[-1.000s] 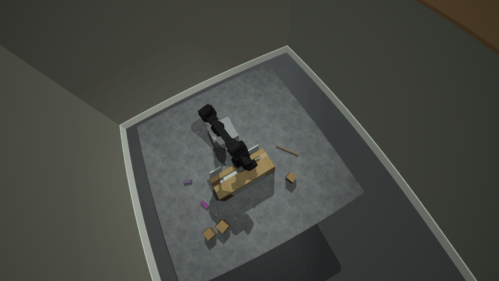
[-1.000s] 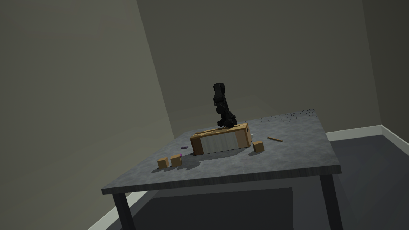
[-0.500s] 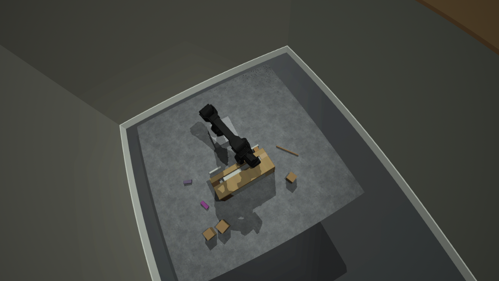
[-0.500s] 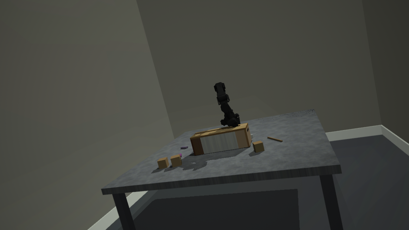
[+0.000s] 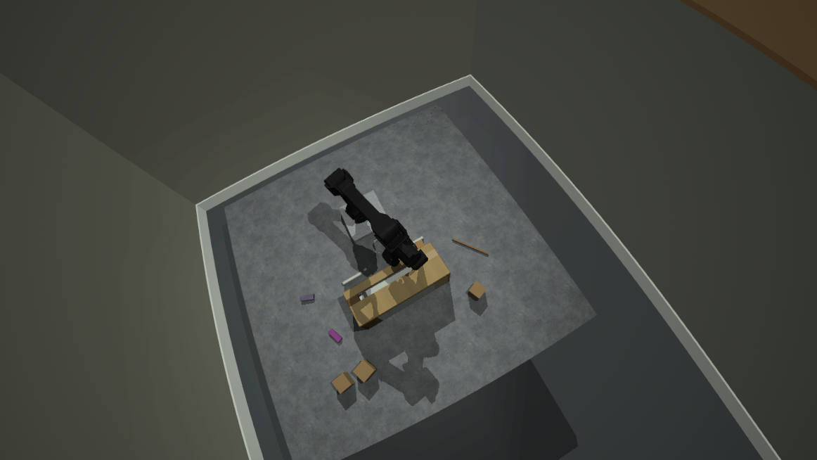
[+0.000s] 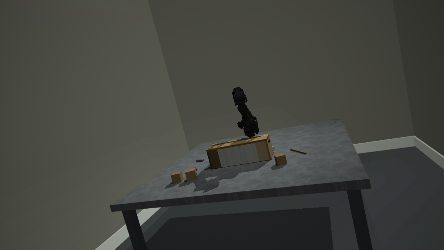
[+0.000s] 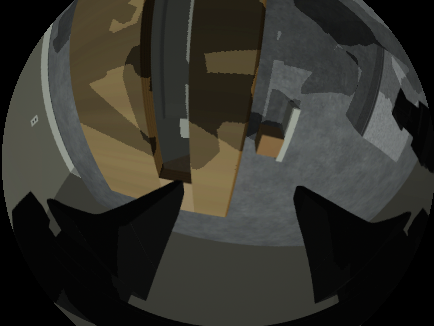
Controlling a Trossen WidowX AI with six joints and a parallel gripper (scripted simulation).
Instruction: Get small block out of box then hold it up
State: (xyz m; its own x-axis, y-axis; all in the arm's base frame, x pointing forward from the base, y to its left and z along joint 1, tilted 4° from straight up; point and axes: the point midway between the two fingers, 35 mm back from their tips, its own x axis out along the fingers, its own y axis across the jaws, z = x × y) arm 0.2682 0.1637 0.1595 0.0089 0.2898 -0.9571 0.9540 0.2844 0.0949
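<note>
Right now the orange-brown block is 5 cm behind my gripper tip, 3 cm to the left of it and 13 cm below it. Also, from my gripper tip: thin stick (3 cm ahead, 23 cm to the left, 14 cm below); long wooden box (6 cm ahead, 11 cm to the right, 8 cm below).
</note>
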